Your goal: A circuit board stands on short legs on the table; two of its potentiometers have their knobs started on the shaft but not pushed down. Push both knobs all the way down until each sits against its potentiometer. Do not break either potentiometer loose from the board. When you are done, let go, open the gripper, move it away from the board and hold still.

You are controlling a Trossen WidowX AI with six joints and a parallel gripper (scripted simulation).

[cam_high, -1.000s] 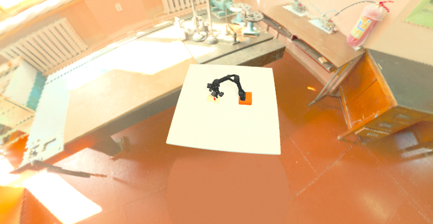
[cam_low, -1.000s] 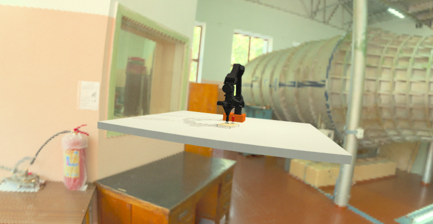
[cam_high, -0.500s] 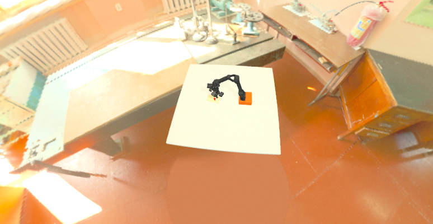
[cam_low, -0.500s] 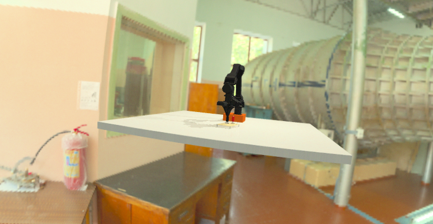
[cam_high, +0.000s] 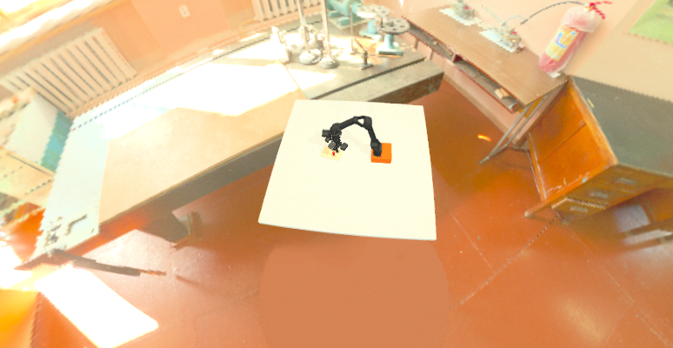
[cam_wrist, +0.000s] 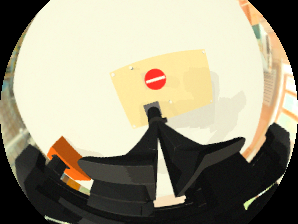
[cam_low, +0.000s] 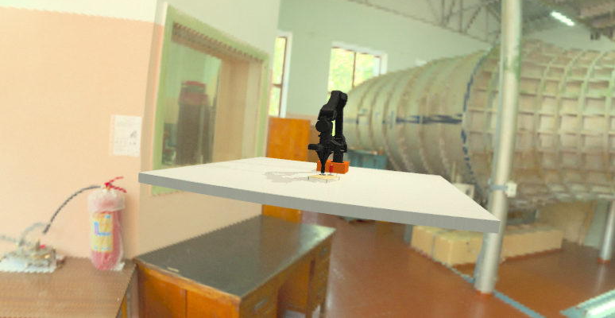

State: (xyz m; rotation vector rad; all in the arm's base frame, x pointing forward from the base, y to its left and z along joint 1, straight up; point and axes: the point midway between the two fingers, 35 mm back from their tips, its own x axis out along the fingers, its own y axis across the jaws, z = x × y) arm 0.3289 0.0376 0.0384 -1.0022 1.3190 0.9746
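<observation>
Right now my gripper tip is 5 cm to the right of the red knob and 1 cm short of it. Also, from my gripper tip: black knob: 1 cm below.
</observation>
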